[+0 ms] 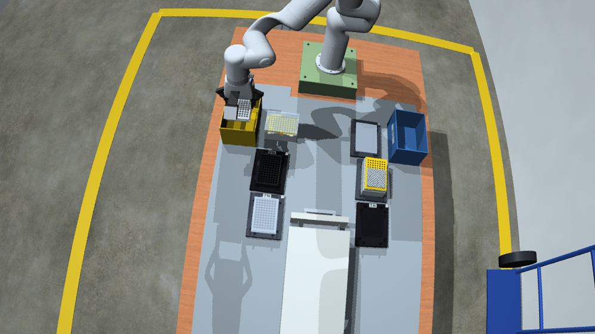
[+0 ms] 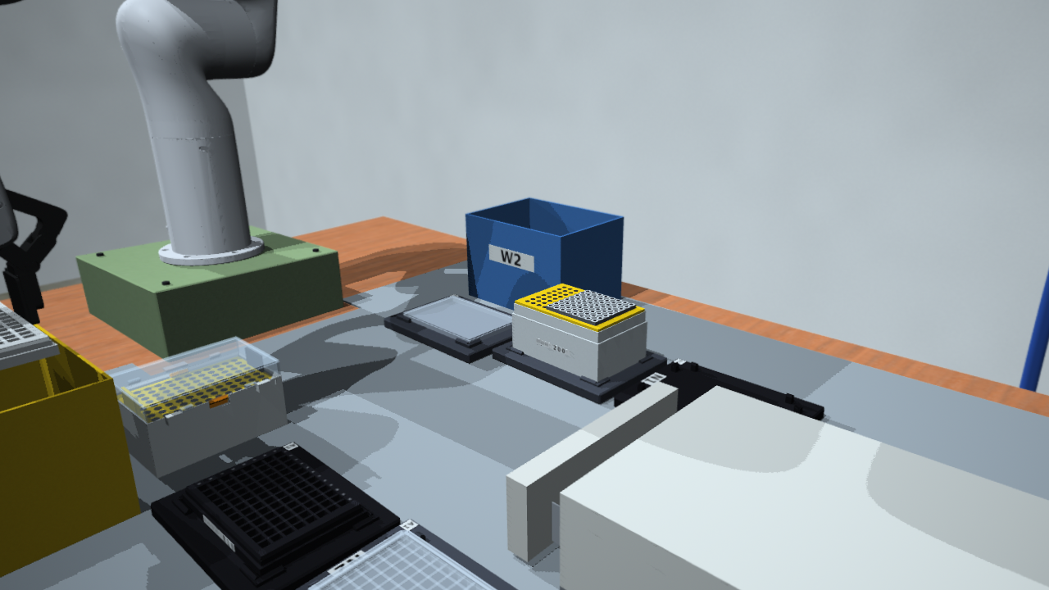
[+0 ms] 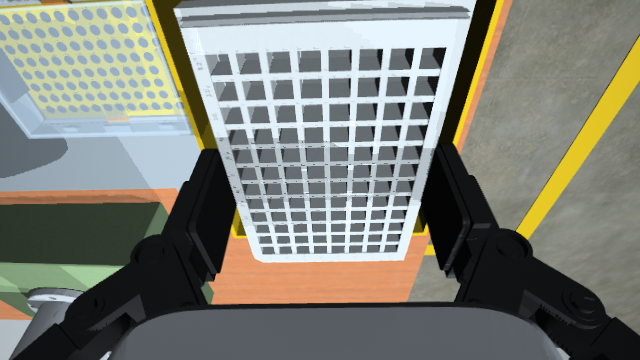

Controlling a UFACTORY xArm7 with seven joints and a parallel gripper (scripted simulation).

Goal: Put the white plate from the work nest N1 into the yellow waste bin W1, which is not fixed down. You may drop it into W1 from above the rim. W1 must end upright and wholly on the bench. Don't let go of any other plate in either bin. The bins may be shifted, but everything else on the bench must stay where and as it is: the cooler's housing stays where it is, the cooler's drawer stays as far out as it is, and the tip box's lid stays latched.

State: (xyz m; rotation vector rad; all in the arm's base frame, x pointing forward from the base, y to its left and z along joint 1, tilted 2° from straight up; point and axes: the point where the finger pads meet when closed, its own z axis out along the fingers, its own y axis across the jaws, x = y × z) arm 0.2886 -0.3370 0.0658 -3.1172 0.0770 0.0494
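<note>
The white plate is 10 mm below my hand. From my hand the other things lie so: yellow bin W1: 120 mm below; then clear plate: 360 mm ahead, 110 mm to the left, 140 mm below; then black plate: 190 mm ahead, 120 mm to the left, 140 mm below.
</note>
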